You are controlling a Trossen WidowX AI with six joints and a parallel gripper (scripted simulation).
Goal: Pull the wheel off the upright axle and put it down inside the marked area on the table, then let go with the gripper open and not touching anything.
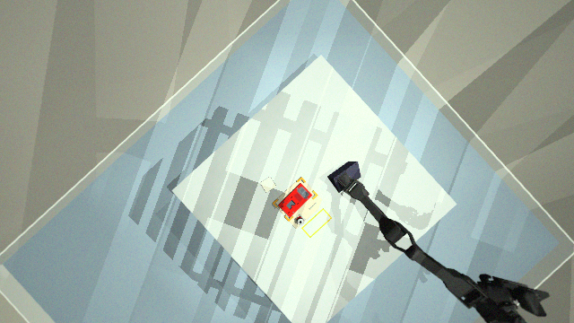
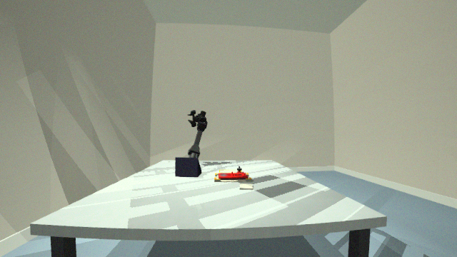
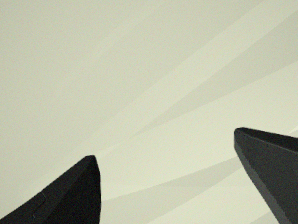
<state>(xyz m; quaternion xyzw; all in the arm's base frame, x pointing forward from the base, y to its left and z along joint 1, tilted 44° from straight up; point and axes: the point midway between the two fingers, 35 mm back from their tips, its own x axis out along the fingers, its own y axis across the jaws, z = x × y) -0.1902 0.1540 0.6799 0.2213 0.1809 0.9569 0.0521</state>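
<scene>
Right now my gripper tip is 560 mm short of the dark wheel, 530 mm to the left of it and 460 mm above it. The rest, counted from my gripper tip: pale square tile 580 mm ahead, 830 mm to the right, 500 mm below.
</scene>
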